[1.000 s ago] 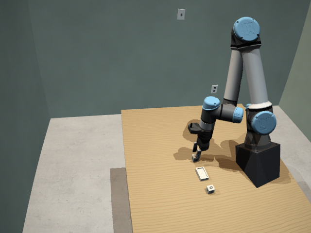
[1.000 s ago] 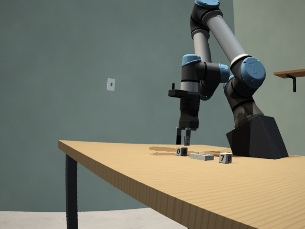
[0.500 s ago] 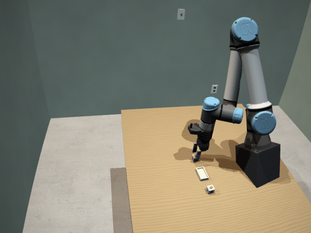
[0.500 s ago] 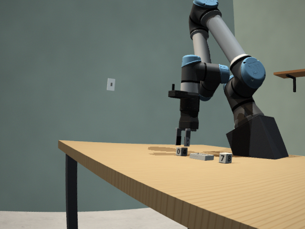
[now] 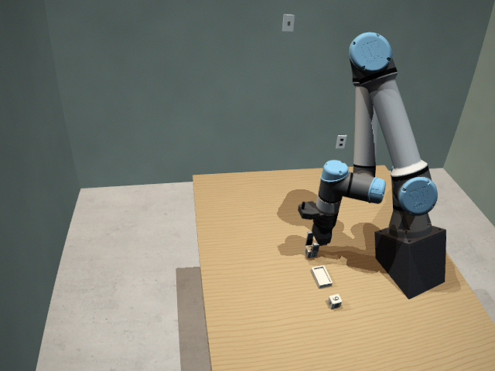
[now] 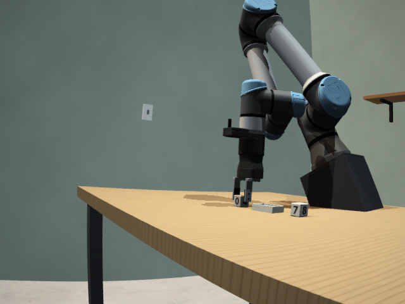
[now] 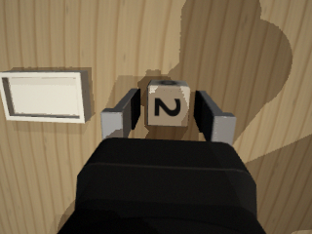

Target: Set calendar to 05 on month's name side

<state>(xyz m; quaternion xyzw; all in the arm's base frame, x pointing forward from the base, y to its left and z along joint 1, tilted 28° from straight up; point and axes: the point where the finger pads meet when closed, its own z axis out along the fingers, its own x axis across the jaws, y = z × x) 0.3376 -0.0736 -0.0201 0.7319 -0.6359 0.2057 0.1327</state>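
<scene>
My hand is 1 cm past the small calendar tray, 11 cm to the right of it and 2 cm above it.
</scene>
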